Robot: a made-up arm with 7 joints. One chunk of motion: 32 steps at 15 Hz.
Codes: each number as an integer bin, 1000 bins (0 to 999) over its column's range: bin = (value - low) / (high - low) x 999, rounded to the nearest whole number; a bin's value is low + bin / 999 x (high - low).
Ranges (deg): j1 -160..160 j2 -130..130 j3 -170.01..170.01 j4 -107..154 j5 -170.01..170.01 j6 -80.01..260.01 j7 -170.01..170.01
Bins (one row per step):
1: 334 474 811 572 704 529 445
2: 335 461 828 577 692 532 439
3: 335 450 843 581 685 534 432
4: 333 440 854 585 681 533 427
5: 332 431 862 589 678 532 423
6: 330 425 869 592 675 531 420
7: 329 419 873 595 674 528 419
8: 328 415 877 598 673 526 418
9: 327 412 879 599 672 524 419
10: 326 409 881 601 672 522 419
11: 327 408 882 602 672 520 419
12: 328 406 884 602 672 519 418
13: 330 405 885 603 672 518 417
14: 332 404 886 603 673 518 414
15: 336 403 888 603 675 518 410
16: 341 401 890 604 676 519 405
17: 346 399 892 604 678 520 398
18: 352 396 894 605 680 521 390
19: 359 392 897 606 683 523 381
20: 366 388 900 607 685 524 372
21: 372 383 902 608 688 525 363
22: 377 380 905 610 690 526 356
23: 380 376 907 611 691 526 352
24: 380 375 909 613 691 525 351
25: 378 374 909 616 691 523 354
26: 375 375 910 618 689 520 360
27: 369 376 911 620 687 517 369
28: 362 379 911 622 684 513 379
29: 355 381 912 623 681 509 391
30: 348 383 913 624 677 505 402
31: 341 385 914 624 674 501 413
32: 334 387 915 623 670 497 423
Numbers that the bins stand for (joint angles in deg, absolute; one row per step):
1: -53.01 -6.64 106.02 42.44 69.60 100.04 -18.55
2: -52.69 -10.02 111.81 43.75 65.52 101.06 -20.59
3: -52.69 -12.88 116.91 44.79 63.14 101.74 -22.97
4: -53.33 -15.49 120.66 45.84 61.78 101.40 -24.68
5: -53.65 -17.83 123.38 46.88 60.75 101.06 -26.04
6: -54.29 -19.39 125.76 47.67 59.73 100.72 -27.06
7: -54.61 -20.95 127.12 48.45 59.39 99.70 -27.40
8: -54.93 -21.99 128.49 49.23 59.05 99.02 -27.74
9: -55.26 -22.77 129.17 49.50 58.71 98.34 -27.40
10: -55.58 -23.55 129.85 50.02 58.71 97.66 -27.40
11: -55.26 -23.81 130.19 50.28 58.71 96.98 -27.40
12: -54.93 -24.33 130.87 50.28 58.71 96.64 -27.74
13: -54.29 -24.59 131.21 50.54 58.71 96.30 -28.08
14: -53.65 -24.85 131.55 50.54 59.05 96.30 -29.10
15: -52.37 -25.12 132.23 50.54 59.73 96.30 -30.46
16: -50.77 -25.64 132.91 50.80 60.07 96.64 -32.16
17: -49.17 -26.16 133.59 50.80 60.75 96.98 -34.55
18: -47.25 -26.94 134.27 51.06 61.44 97.32 -37.27
19: -45.01 -27.98 135.29 51.32 62.46 98.00 -40.33
20: -42.76 -29.02 136.31 51.59 63.14 98.34 -43.40
21: -40.84 -30.32 137.00 51.85 64.16 98.68 -46.46
22: -39.24 -31.10 138.02 52.37 64.84 99.02 -48.84
23: -38.28 -32.14 138.70 52.63 65.18 99.02 -50.20
24: -38.28 -32.40 139.38 53.15 65.18 98.68 -50.54
25: -38.92 -32.66 139.38 53.94 65.18 98.00 -49.52
26: -39.88 -32.40 139.72 54.46 64.50 96.98 -47.48
27: -41.80 -32.14 140.06 54.98 63.82 95.96 -44.42
28: -44.04 -31.36 140.06 55.50 62.80 94.59 -41.01
29: -46.29 -30.84 140.40 55.77 61.78 93.23 -36.93
30: -48.53 -30.32 140.74 56.03 60.41 91.87 -33.19
31: -50.77 -29.80 141.08 56.03 59.39 90.51 -29.44
32: -53.01 -29.28 141.42 55.77 58.03 89.15 -26.04

